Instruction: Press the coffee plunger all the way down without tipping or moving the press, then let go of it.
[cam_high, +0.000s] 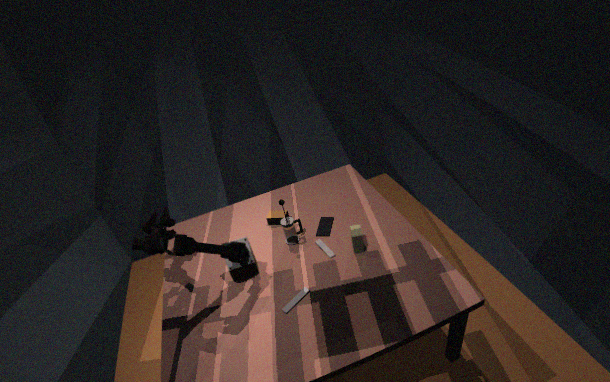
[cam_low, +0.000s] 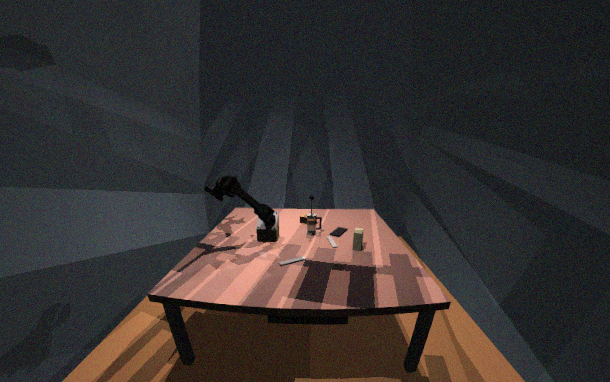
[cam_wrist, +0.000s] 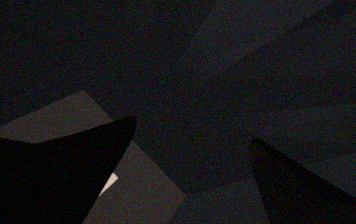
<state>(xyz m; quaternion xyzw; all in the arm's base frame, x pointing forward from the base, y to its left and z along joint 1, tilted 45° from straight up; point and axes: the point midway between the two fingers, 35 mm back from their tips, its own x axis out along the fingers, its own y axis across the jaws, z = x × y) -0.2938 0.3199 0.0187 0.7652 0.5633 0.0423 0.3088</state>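
The coffee press lies 580 mm ahead of my gripper tip, 230 mm below it and 140 mm to the right of it.
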